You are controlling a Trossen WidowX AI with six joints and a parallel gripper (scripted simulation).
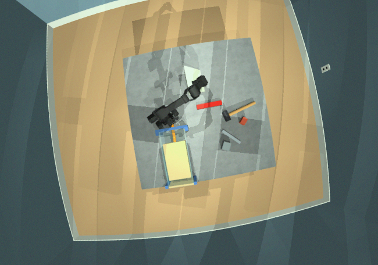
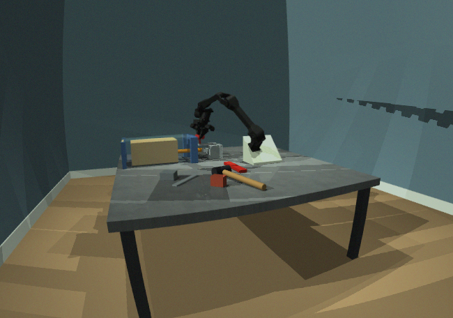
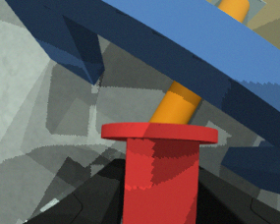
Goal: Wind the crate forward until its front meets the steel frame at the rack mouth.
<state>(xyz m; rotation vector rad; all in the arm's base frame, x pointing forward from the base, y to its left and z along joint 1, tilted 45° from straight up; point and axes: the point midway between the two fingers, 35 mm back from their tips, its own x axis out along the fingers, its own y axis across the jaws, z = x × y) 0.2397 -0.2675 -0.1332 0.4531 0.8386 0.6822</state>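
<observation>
Now: the winch handle 50 mm behind my gripper tip and 30 mm below it. Round my gripper tip: clear-panelled cubby (290 mm ahead, 40 mm to the right, 20 mm below); then grey winch (130 mm behind, 100 mm below); then red spool-shaped handle grip (10 mm behind).
</observation>
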